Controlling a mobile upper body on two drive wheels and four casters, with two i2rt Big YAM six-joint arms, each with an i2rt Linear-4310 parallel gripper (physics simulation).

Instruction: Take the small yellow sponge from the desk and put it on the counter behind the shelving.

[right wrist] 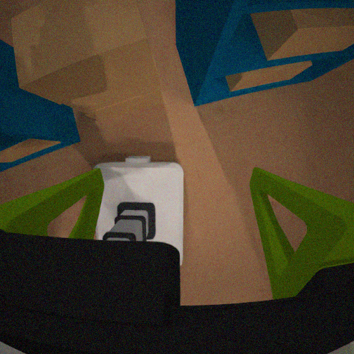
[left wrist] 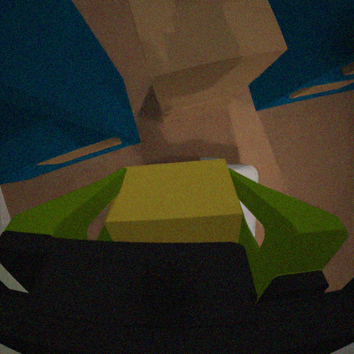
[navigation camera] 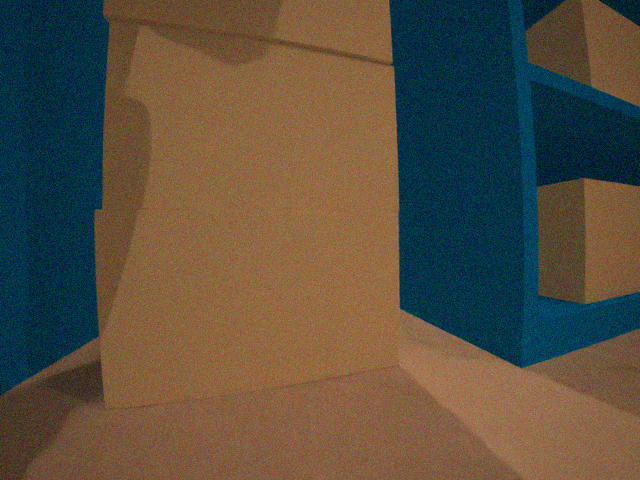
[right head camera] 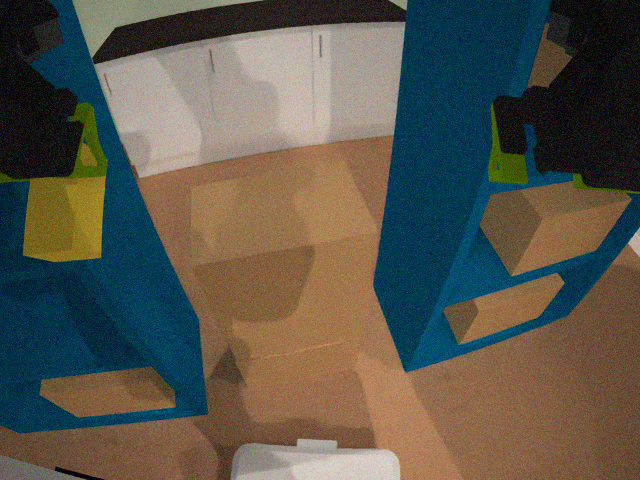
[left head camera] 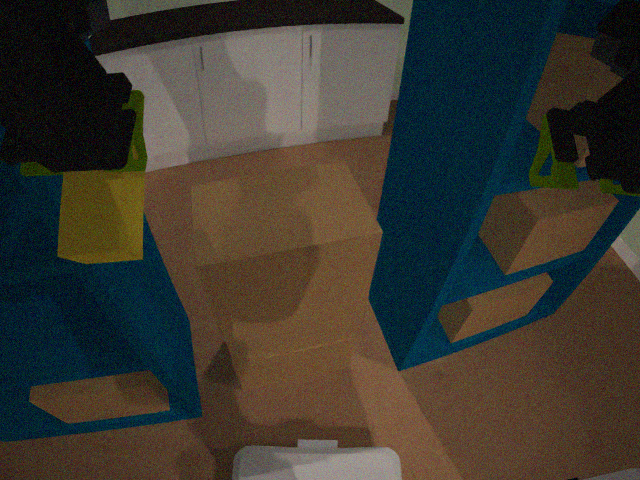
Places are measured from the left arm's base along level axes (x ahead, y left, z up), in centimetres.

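Pixels of known places: left gripper, fingertip midpoint: (right head camera: 82,171) (left head camera: 116,165); right gripper, fingertip midpoint: (right head camera: 534,178) (left head camera: 567,183).
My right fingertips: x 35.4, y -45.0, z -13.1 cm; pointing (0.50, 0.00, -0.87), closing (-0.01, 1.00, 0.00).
Behind a point stands the place of what it marks.
The yellow sponge (left head camera: 102,217) {x 27.8, y -2.3, z -12.5 cm} (right head camera: 66,219) {x 27.8, y -3.1, z -12.4 cm} (left wrist: 175,192) is a block held between the green fingers of my left gripper (left wrist: 175,176), which is shut on it, in front of the left blue shelf unit. My right gripper (right wrist: 176,176) is open, with no object between its fingers; it hangs in front of the right shelf unit. The counter (left head camera: 248,18) {x 218.0, y 18.2, z -50.0 cm} (right head camera: 248,25) {x 208.2, y 21.1, z -50.0 cm}, with a dark top and white cabinet doors, stands beyond the gap between the shelf units. The desk does not show in these views.
A stack of cardboard boxes (left head camera: 268,217) {x 75.3, y -8.6, z -60.0 cm} (right head camera: 268,217) {x 75.4, y -9.7, z -60.0 cm} (navigation camera: 248,217) {x 64.7, y -12.4, z -115.1 cm} stands close ahead in the gap between the left blue shelf unit (left head camera: 170,289) {x 85.0, y 32.9, z -108.4 cm} and the right blue shelf unit (left head camera: 439,129) {x 90.1, y -50.4, z -41.3 cm} (navigation camera: 460,180) {x 80.9, y -53.1, z -106.2 cm}. Both shelf units hold cardboard boxes. My white base (left head camera: 317,462) {x 26.9, y -22.4, z -115.0 cm} shows at the bottom.
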